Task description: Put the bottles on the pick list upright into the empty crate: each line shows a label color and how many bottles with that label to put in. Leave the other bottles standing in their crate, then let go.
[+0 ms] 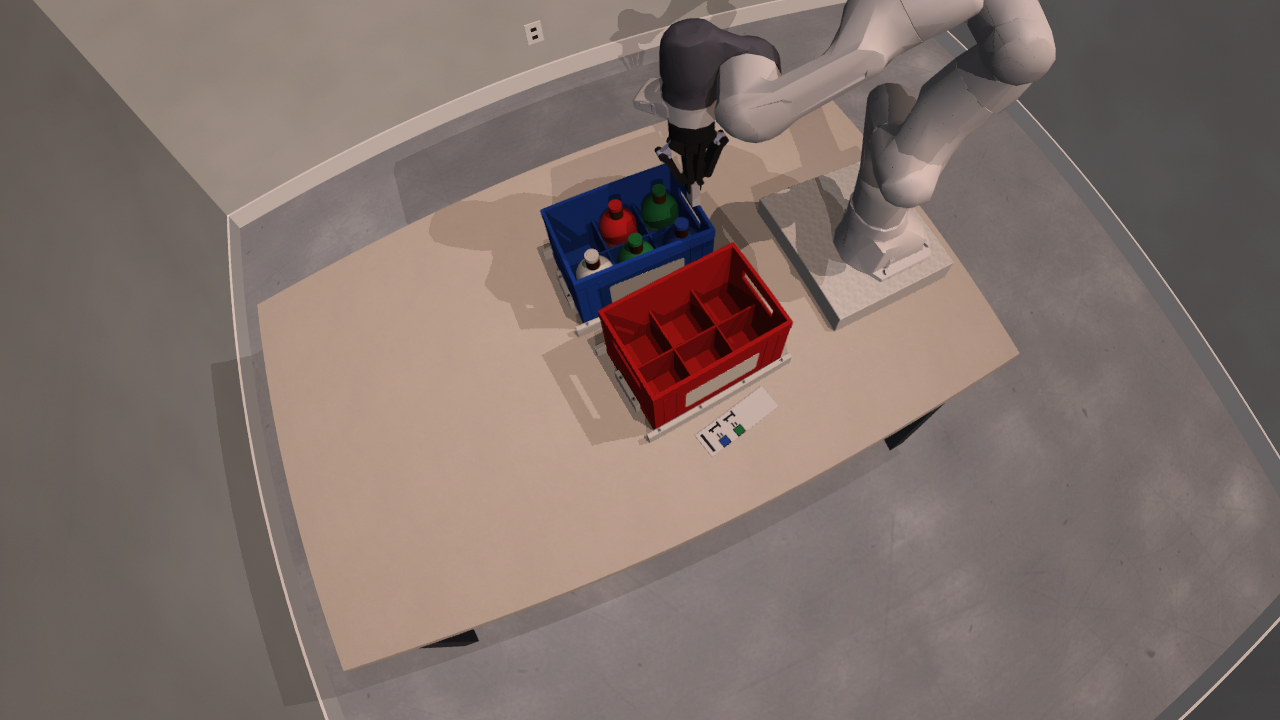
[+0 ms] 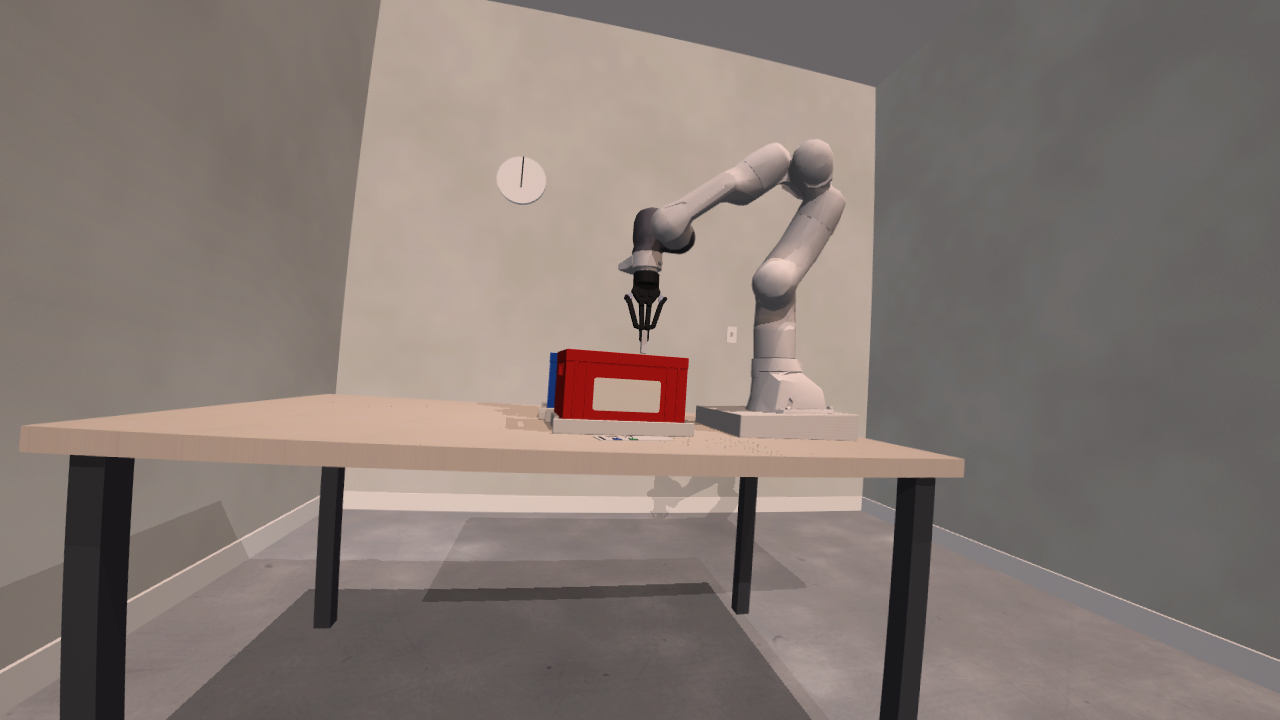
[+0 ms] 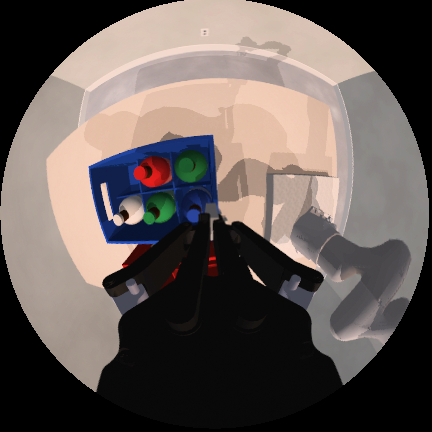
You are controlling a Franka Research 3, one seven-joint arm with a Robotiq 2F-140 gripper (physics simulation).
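Observation:
My gripper is shut and empty, pointing down at the robot-side end of the blue crate, close beside the blue bottle. Also standing in that crate are a red bottle, a green bottle at the back, another green bottle and a white bottle. The red crate shows empty compartments. The pick list shows a blue and a green square, each apparently with a 1.
The crates stand side by side on the table, with light rails at their bases. The arm's pale base block is to their right. The red crate's handle end faces that block.

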